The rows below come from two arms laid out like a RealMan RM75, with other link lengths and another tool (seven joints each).
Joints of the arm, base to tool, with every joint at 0 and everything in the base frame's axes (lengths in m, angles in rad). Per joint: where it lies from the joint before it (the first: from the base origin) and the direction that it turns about. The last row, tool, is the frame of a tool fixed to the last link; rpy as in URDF.
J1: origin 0 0 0.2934 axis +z
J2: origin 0 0 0 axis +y
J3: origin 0 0 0.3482 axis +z
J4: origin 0 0 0 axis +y
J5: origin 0 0 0.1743 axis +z
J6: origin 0 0 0 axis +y
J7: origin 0 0 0.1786 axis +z
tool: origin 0.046 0.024 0.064 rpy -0.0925 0 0.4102
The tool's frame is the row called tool.
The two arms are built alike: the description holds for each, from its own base.
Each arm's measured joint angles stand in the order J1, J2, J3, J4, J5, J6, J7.
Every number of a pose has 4 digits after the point. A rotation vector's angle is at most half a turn.
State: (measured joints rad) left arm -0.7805 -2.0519 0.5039 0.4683 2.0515 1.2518 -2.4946; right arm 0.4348 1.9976 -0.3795 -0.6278 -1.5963 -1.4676 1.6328
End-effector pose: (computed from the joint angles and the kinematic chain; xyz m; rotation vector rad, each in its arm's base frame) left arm -0.2157 0.5303 -0.0344 -2.3130 -1.5478 -0.9877; right arm 0.3102 0.4175 0.0483 -1.8189 1.3572 1.5329
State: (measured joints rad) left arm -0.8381 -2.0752 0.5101 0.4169 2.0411 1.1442 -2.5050; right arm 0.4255 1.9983 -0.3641 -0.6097 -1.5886 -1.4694 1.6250
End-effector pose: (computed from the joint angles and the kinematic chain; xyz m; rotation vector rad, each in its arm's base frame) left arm -0.2002 0.5471 -0.0521 -2.2709 -1.5738 -0.9833; right arm 0.3147 0.4150 0.0498 -1.7863 1.3655 1.5505
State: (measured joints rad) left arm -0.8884 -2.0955 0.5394 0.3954 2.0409 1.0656 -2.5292; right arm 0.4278 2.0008 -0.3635 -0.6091 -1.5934 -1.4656 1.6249
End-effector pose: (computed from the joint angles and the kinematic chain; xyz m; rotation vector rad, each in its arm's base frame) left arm -0.1830 0.5577 -0.0688 -2.2672 -1.5796 -0.9502; right arm 0.3144 0.4157 0.0478 -1.7865 1.3702 1.5472
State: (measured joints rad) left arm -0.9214 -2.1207 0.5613 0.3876 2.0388 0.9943 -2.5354; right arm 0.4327 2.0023 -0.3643 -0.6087 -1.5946 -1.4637 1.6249
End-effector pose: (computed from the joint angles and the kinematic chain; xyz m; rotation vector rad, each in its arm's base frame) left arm -0.1709 0.5640 -0.0828 -2.2583 -1.5674 -0.9230; right arm 0.3125 0.4171 0.0467 -1.7904 1.3700 1.5483
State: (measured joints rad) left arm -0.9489 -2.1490 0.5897 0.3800 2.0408 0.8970 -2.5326; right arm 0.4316 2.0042 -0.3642 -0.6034 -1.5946 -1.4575 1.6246
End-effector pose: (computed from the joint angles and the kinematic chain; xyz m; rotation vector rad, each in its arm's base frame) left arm -0.1650 0.5702 -0.0973 -2.2352 -1.5400 -0.8725; right arm 0.3138 0.4172 0.0452 -1.7808 1.3794 1.5482
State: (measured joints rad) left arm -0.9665 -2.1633 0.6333 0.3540 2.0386 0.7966 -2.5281; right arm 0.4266 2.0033 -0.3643 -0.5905 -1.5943 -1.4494 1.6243
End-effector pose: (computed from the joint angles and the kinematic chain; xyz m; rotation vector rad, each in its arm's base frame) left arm -0.1692 0.5745 -0.1096 -2.2079 -1.5183 -0.7995; right arm 0.3178 0.4160 0.0437 -1.7631 1.3978 1.5464
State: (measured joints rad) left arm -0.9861 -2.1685 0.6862 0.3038 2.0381 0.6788 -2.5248; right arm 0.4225 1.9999 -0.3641 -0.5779 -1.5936 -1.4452 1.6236
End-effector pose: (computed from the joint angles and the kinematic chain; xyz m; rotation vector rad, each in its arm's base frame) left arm -0.1805 0.5784 -0.1216 -2.1727 -1.4979 -0.6994; right arm 0.3212 0.4149 0.0434 -1.7502 1.4115 1.5453
